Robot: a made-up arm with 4 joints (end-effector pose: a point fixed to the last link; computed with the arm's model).
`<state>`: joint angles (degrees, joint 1 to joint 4).
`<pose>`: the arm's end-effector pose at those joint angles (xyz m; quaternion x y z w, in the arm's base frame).
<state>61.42 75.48 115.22 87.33</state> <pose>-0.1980 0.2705 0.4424 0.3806 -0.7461 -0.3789 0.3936</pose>
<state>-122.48 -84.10 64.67 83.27</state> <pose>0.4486 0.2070 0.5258 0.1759 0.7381 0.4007 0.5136</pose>
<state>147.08 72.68 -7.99 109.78</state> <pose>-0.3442 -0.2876 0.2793 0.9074 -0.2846 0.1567 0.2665</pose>
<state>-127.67 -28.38 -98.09 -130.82</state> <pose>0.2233 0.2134 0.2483 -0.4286 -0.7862 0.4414 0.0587</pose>
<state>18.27 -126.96 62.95 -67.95</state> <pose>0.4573 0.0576 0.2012 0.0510 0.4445 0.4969 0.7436</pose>
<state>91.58 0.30 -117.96 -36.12</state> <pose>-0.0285 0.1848 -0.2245 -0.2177 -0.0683 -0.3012 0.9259</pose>
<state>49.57 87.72 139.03 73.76</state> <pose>-0.1214 0.3525 0.4653 0.2825 -0.8216 -0.4262 0.2522</pose>
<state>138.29 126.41 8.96 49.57</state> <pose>0.2830 -0.4027 0.4600 0.7309 0.5511 -0.2935 0.2755</pose>
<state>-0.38 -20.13 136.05 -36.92</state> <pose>0.1331 -0.4272 0.1969 0.8135 0.4427 -0.0561 0.3729</pose>
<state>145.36 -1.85 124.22 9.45</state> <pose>-0.1681 0.2336 -0.2046 -0.7069 0.0614 0.0422 0.7033</pose>
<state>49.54 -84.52 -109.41 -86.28</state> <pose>0.4770 -0.0012 -0.0124 0.1826 -0.7350 -0.3489 0.5520</pose>
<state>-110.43 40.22 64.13 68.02</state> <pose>-0.3700 -0.0506 -0.0170 -0.4981 -0.0782 0.4694 0.7249</pose>
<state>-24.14 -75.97 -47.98 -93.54</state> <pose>0.4234 -0.1170 0.1111 -0.2251 -0.4251 -0.0518 0.8752</pose>
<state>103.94 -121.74 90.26 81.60</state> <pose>0.6905 0.1061 -0.0969 -0.2977 0.3944 -0.6172 0.6123</pose>
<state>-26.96 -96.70 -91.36 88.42</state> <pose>0.5219 -0.3405 0.3164 0.6866 -0.1125 -0.6908 0.1967</pose>
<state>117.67 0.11 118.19 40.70</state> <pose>-0.2634 0.0839 -0.2013 -0.8284 0.3073 0.1638 0.4388</pose>
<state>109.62 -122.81 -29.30 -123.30</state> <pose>0.5320 -0.0715 0.2323 0.8702 -0.1188 -0.1756 0.4448</pose>
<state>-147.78 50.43 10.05 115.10</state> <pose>-0.4240 -0.1034 0.0781 -0.8056 0.4878 0.2313 0.2442</pose>
